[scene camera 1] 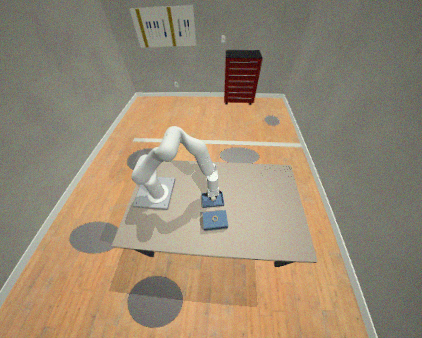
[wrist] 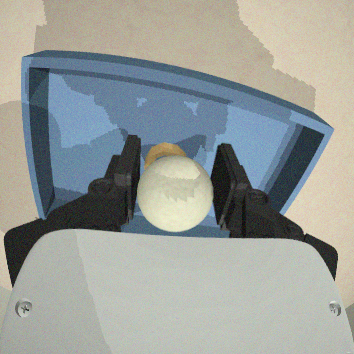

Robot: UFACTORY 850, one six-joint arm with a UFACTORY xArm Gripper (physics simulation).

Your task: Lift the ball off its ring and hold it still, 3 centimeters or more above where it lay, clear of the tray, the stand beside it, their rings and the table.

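The cream ball (wrist: 175,202) is between the two black finger pads in the wrist view, with a pad against each side. My gripper (wrist: 176,159) (scene camera 1: 213,197) is shut on it, low over the blue tray (wrist: 95,117) (scene camera 1: 219,204). An orange ring (wrist: 165,148) shows partly behind the ball inside the tray; the ball hides the rest of it. I cannot tell whether the ball still touches this ring. The blue stand (scene camera 1: 207,223) is beside the tray, on its near side in the scene view, with a yellowish ring (scene camera 1: 215,218) on top.
The tray's raised walls surround the fingers and ball. The table (scene camera 1: 265,215) extends around the tray and stand. The arm's base plate (scene camera 1: 141,201) is at the left of the table. A red drawer cabinet (scene camera 1: 242,80) stands far back by the wall.
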